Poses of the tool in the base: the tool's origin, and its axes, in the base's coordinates. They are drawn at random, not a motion.
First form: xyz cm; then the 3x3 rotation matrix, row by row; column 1 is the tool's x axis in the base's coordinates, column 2 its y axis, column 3 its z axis. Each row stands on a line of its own.
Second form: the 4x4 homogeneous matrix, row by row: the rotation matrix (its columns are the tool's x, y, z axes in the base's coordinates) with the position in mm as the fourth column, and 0 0 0 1 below. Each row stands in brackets. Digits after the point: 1 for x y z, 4 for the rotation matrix.
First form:
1:
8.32 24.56 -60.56
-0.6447 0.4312 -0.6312
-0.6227 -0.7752 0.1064
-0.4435 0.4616 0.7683
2:
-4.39 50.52 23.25
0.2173 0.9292 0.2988
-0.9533 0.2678 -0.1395
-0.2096 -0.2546 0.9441
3:
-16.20 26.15 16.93
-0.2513 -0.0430 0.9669
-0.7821 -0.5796 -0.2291
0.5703 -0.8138 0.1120
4:
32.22 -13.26 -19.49
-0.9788 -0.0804 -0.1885
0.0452 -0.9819 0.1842
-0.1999 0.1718 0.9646
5:
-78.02 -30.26 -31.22
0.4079 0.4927 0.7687
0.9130 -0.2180 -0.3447
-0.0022 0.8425 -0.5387
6:
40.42 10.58 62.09
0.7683 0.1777 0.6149
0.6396 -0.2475 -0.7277
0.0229 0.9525 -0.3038
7:
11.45 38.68 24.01
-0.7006 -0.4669 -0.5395
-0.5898 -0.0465 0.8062
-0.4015 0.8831 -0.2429
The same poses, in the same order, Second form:
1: [[-0.6447 0.4312 -0.6312 83.2], [-0.6227 -0.7752 0.1064 245.6], [-0.4435 0.4616 0.7683 -605.6], [0 0 0 1]]
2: [[0.2173 0.9292 0.2988 -43.9], [-0.9533 0.2678 -0.1395 505.2], [-0.2096 -0.2546 0.9441 232.5], [0 0 0 1]]
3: [[-0.2513 -0.0430 0.9669 -162.0], [-0.7821 -0.5796 -0.2291 261.5], [0.5703 -0.8138 0.1120 169.3], [0 0 0 1]]
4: [[-0.9788 -0.0804 -0.1885 322.2], [0.0452 -0.9819 0.1842 -132.6], [-0.1999 0.1718 0.9646 -194.9], [0 0 0 1]]
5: [[0.4079 0.4927 0.7687 -780.2], [0.9130 -0.2180 -0.3447 -302.6], [-0.0022 0.8425 -0.5387 -312.2], [0 0 0 1]]
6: [[0.7683 0.1777 0.6149 404.2], [0.6396 -0.2475 -0.7277 105.8], [0.0229 0.9525 -0.3038 620.9], [0 0 0 1]]
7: [[-0.7006 -0.4669 -0.5395 114.5], [-0.5898 -0.0465 0.8062 386.8], [-0.4015 0.8831 -0.2429 240.1], [0 0 0 1]]
